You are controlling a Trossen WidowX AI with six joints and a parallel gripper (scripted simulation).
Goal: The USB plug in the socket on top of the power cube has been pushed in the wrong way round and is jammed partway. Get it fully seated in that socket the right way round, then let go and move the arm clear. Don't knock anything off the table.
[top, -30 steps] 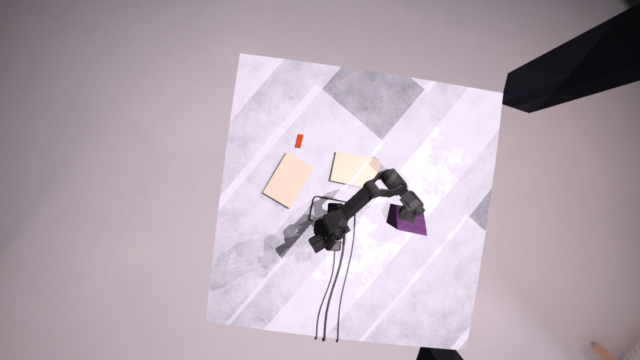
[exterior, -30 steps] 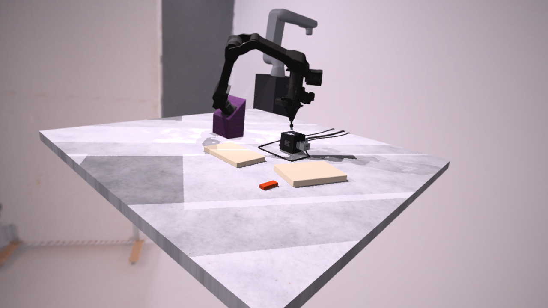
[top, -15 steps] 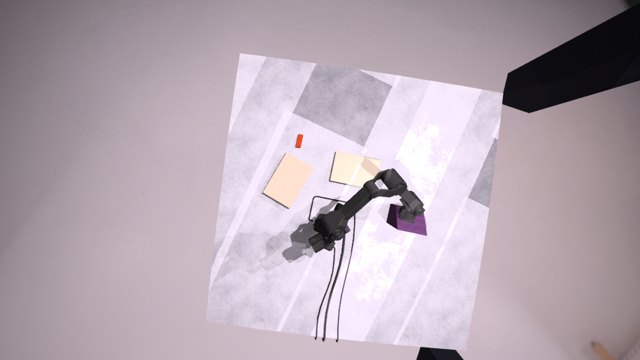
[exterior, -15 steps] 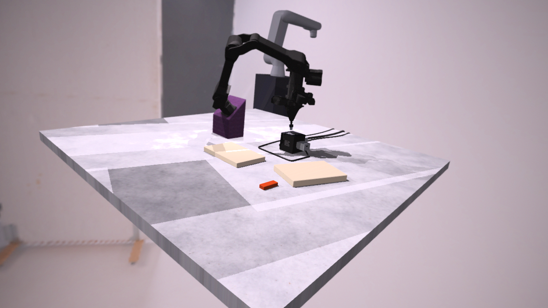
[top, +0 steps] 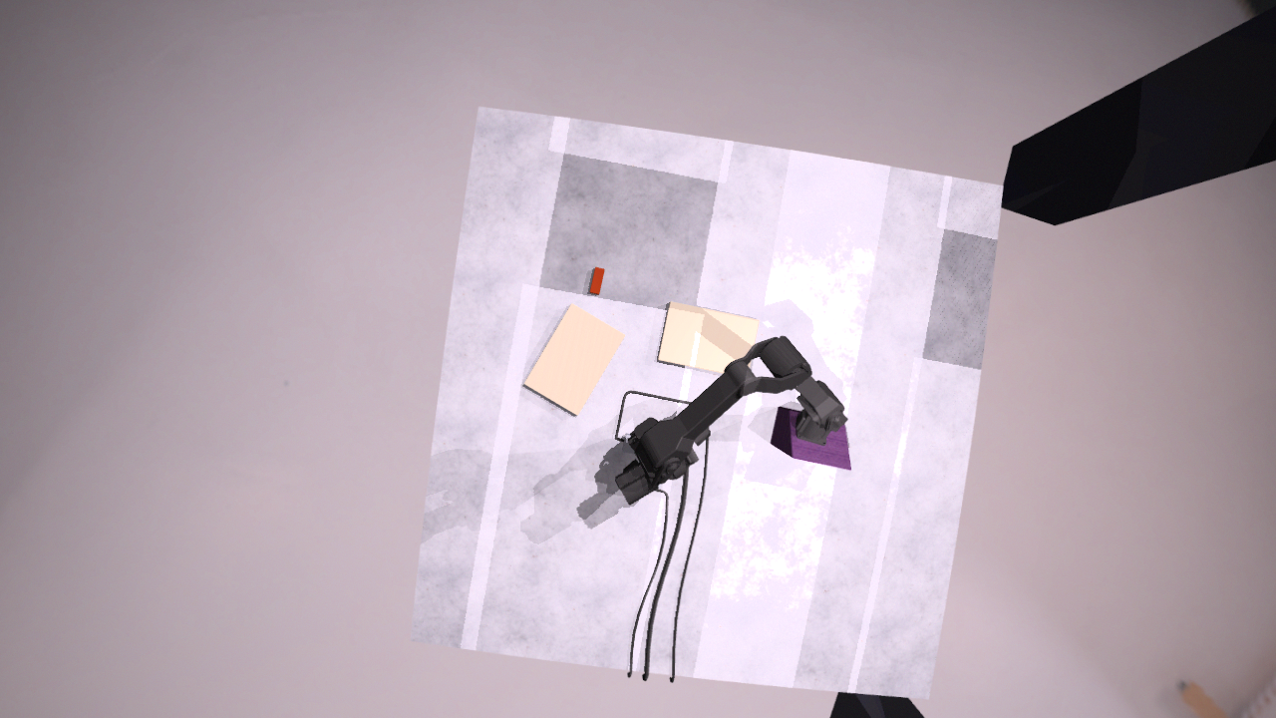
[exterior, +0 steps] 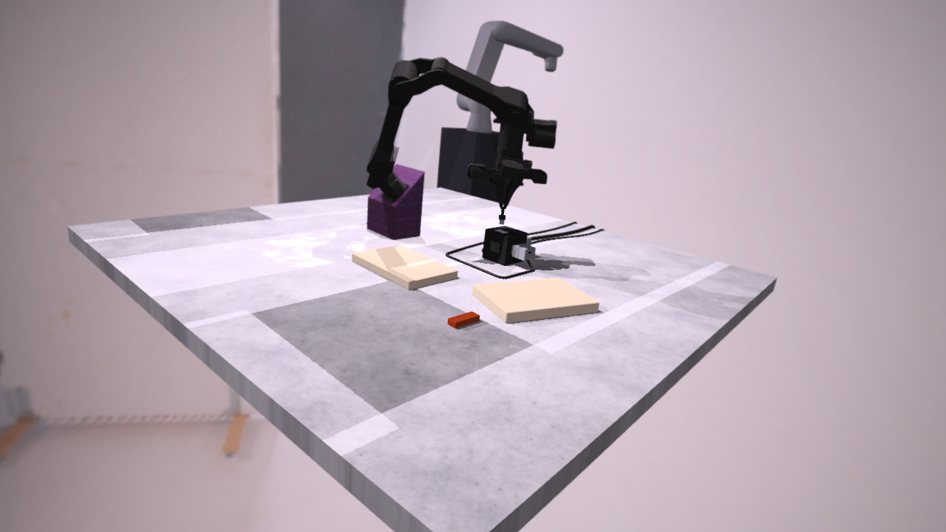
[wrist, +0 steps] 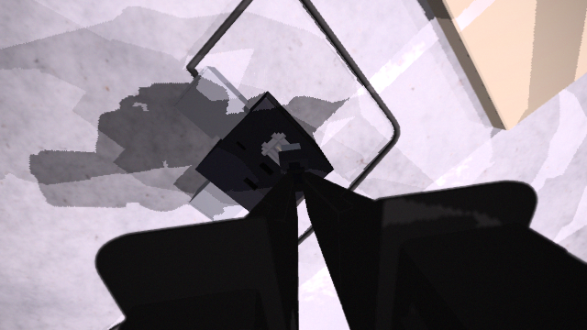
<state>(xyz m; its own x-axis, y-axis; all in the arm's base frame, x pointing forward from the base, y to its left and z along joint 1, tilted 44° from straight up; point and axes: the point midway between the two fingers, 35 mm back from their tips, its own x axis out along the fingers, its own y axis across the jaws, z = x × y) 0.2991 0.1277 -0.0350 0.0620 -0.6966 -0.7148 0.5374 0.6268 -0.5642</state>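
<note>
Right now my gripper tip is 2 cm above the dark USB plug. From my gripper tip the other things lie so: silver-rimmed socket (7 cm below, 1 cm to the left); red block (31 cm to the right, 24 cm ahead, 13 cm below).
</note>
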